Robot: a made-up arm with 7 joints. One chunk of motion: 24 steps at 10 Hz.
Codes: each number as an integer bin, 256 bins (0 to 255) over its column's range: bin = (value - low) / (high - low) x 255, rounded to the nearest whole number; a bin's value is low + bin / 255 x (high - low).
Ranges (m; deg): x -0.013..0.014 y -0.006..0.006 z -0.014..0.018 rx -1..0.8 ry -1.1..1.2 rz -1.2..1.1
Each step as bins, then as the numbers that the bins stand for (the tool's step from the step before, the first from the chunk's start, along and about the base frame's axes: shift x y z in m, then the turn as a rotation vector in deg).
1 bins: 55 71 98 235 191 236
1 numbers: -0.00718 -0.00266 -0.00170 0.659 0.623 0.929
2 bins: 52 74 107 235 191 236
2 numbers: -0.00749 -0.00252 -0.00057 0.659 0.623 0.929
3 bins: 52 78 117 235 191 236
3 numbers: -0.00749 -0.00233 0.00068 0.659 0.623 0.929
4 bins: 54 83 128 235 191 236
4 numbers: -0.00728 -0.00209 0.00206 0.659 0.623 0.929
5 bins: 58 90 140 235 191 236
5 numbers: -0.00686 -0.00176 0.00357 0.659 0.623 0.929
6 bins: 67 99 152 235 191 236
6 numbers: -0.00591 -0.00134 0.00507 0.659 0.623 0.929
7 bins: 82 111 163 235 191 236
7 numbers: -0.00432 -0.00078 0.00645 0.659 0.623 0.929
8 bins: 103 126 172 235 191 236
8 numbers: -0.00209 -0.00007 0.00758 0.659 0.623 0.929
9 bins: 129 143 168 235 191 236
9 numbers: 0.00066 0.00073 0.00708 0.659 0.623 0.929
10 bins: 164 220 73 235 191 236
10 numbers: 0.00436 0.00435 -0.00484 0.659 0.623 0.929
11 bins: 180 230 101 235 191 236
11 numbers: 0.00606 0.00482 -0.00133 0.659 0.623 0.929
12 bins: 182 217 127 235 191 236
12 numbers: 0.00627 0.00421 0.00194 0.659 0.623 0.929
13 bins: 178 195 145 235 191 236
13 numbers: 0.00585 0.00318 0.00420 0.659 0.623 0.929
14 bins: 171 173 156 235 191 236
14 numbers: 0.00511 0.00214 0.00558 0.659 0.623 0.929
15 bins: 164 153 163 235 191 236
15 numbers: 0.00436 0.00120 0.00645 0.659 0.623 0.929
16 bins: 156 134 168 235 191 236
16 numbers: 0.00352 0.00031 0.00708 0.659 0.623 0.929
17 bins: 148 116 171 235 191 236
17 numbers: 0.00267 -0.00054 0.00746 0.659 0.623 0.929
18 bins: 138 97 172 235 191 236
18 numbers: 0.00161 -0.00144 0.00758 0.659 0.623 0.929
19 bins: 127 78 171 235 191 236
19 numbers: 0.00045 -0.00233 0.00746 0.659 0.623 0.929
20 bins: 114 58 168 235 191 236
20 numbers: -0.00093 -0.00327 0.00708 0.659 0.623 0.929
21 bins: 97 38 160 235 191 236
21 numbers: -0.00273 -0.00421 0.00608 0.659 0.623 0.929
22 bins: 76 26 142 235 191 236
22 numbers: -0.00495 -0.00478 0.00382 0.659 0.623 0.929
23 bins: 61 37 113 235 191 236
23 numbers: -0.00654 -0.00426 0.00018 0.659 0.623 0.929
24 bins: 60 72 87 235 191 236
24 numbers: -0.00665 -0.00261 -0.00308 0.659 0.623 0.929
